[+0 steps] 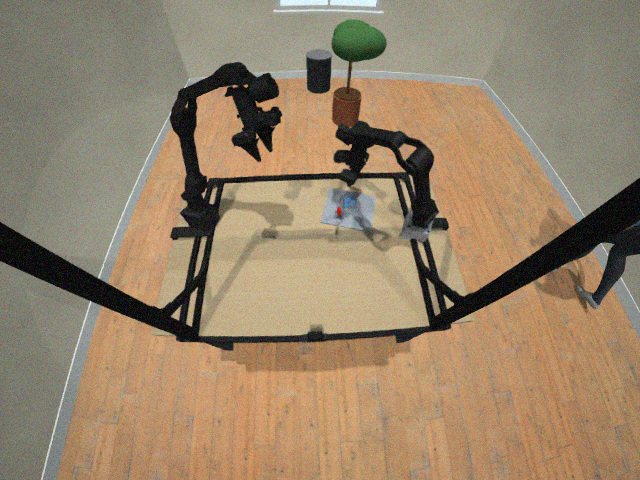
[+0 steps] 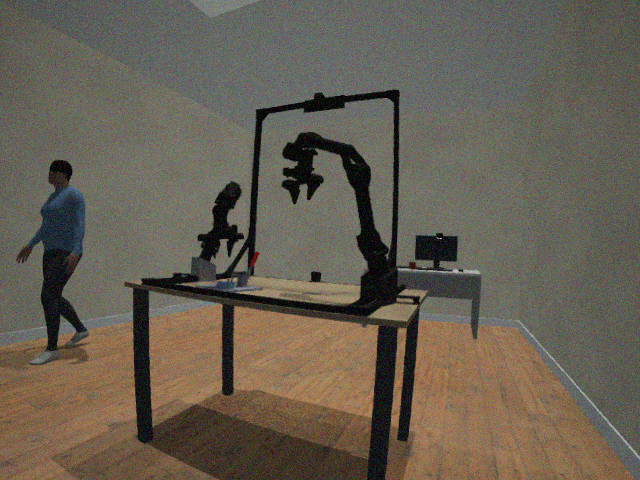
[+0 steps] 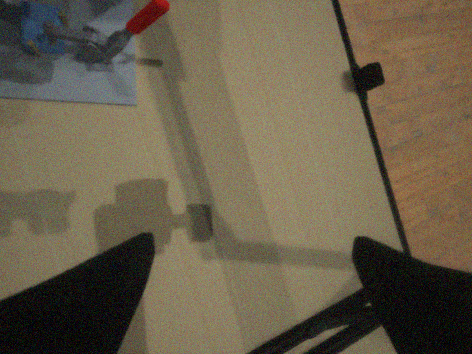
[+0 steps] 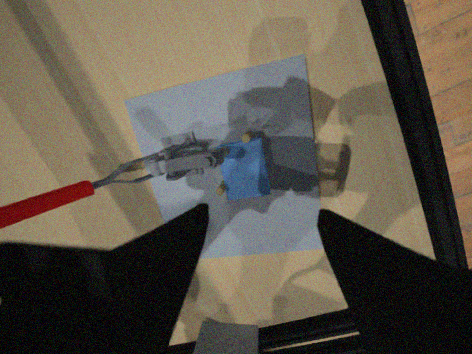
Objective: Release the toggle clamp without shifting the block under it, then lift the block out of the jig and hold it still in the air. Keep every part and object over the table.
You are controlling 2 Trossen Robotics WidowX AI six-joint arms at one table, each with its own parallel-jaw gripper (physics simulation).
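Frame: origin at the left arm's base, x up, y right, z ahead, level; metres.
Where they show: left gripper, fingertip midpoint: (image 1: 265,156) (image 2: 301,201) (image 3: 253,244); right gripper, fingertip midpoint: (image 2: 222,257) (image 4: 262,214); left arm's base, origin of the base link: (image 1: 196,208) (image 2: 379,272); right arm's base, origin of the base link: (image 1: 420,219) (image 2: 203,260).
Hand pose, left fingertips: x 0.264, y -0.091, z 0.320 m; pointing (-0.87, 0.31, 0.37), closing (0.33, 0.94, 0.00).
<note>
Each offset is from my left fingertips to the top centre of the thing. "*": to the spot under its first point. Level surfaces: height alone.
A blue block @(dz +0.261, dx -0.345, dy -0.179 m) (image 1: 349,202) (image 2: 225,284) (image 3: 32,30) (image 4: 247,175) sits on the pale jig plate @(dz +0.272, dx -0.366, dy -0.156 m) (image 1: 328,218) (image 3: 100,95) (image 4: 280,235), against two small brass pins. The grey toggle clamp (image 3: 117,44) (image 4: 187,164) stands beside it. Its arm reaches to the block's edge; whether it presses is unclear. Its red handle @(* dz +0.249, dx -0.219, dy -0.019 m) (image 1: 339,211) (image 2: 254,259) (image 3: 147,16) (image 4: 50,202) slants up and away from the block. My right gripper (image 1: 349,181) (image 4: 262,214) is open and empty above the plate, near the block. My left gripper (image 1: 264,155) (image 2: 302,200) (image 3: 253,244) is open and empty, high and away from the jig.
A grey angular piece (image 2: 203,268) (image 4: 227,337) stands by the right arm's base. Black rails run along the table @(dx -0.374 m) (image 1: 310,289) edges, and a tall black frame (image 2: 397,180) rises from it. A person (image 2: 63,222) walks beyond the table. Shadows fall across plate and table.
</note>
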